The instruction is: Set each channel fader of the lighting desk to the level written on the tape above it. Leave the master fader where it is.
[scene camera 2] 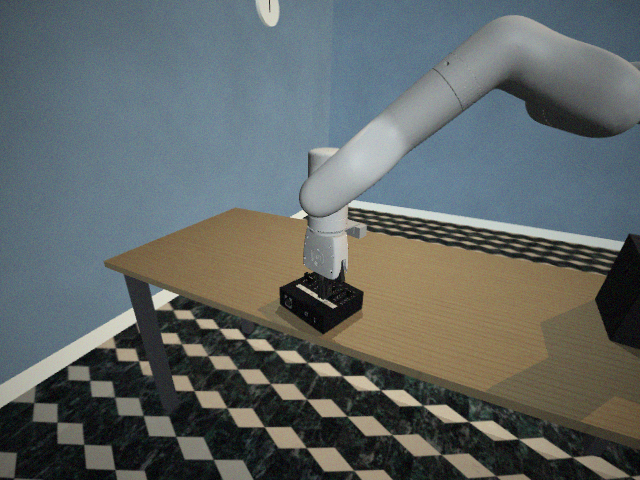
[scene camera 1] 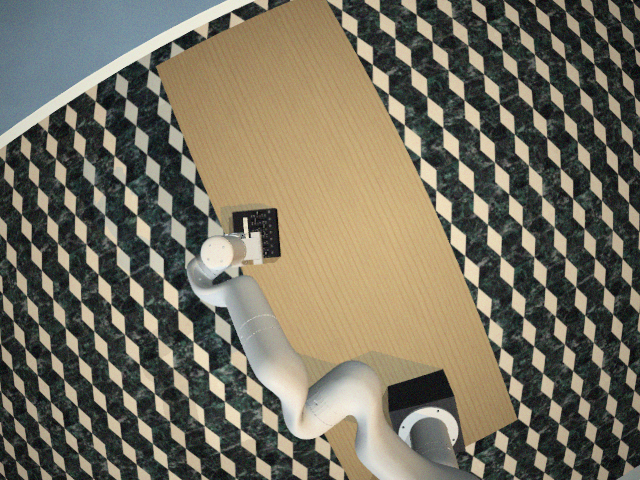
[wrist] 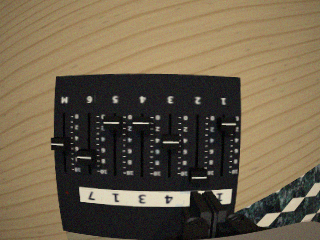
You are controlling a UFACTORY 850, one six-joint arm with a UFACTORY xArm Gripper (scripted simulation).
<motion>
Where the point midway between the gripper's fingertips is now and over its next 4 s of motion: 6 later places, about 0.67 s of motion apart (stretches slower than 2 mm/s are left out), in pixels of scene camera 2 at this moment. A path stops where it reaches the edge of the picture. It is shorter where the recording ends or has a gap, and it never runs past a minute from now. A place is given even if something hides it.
The gripper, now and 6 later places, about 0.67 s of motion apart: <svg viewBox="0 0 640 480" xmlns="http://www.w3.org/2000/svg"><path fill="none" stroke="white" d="M324 296L324 298L324 300L325 299L327 298L330 297L334 294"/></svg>
</motion>
